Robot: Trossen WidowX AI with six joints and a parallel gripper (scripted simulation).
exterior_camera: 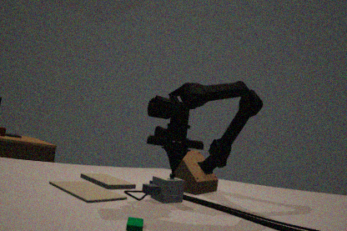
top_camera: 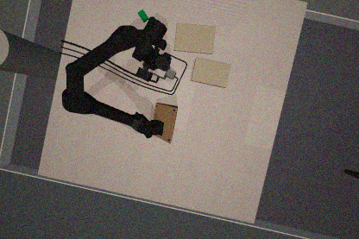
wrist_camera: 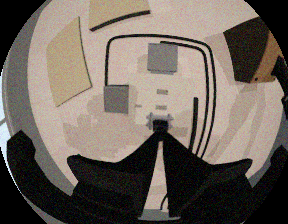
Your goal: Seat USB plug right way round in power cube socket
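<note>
Now: gripper tip 20 mm above the dark USB plug. From my gripper tip the other things lie so: green block 290 mm ahead, 120 mm to the left, 100 mm below.
</note>
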